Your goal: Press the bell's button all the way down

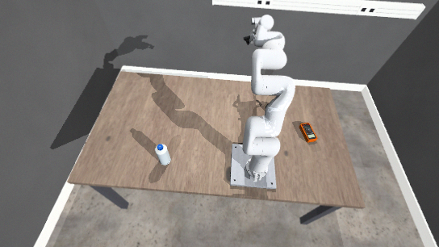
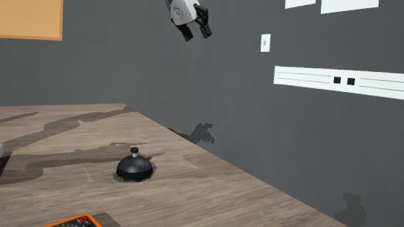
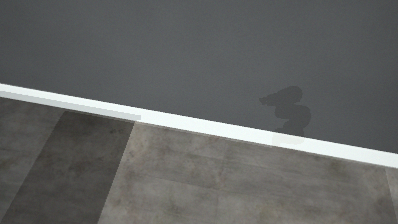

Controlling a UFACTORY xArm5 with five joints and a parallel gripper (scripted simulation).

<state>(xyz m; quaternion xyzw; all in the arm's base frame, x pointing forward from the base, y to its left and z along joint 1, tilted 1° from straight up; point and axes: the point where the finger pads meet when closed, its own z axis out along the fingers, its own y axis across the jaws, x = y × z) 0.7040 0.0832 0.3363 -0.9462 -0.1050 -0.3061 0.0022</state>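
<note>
My gripper is now 30 cm above the bell button, 24 cm past it and 18 cm to the left of it. The rest, counted from my hand: bell 32 cm below, 24 cm behind, 18 cm to the right.
</note>
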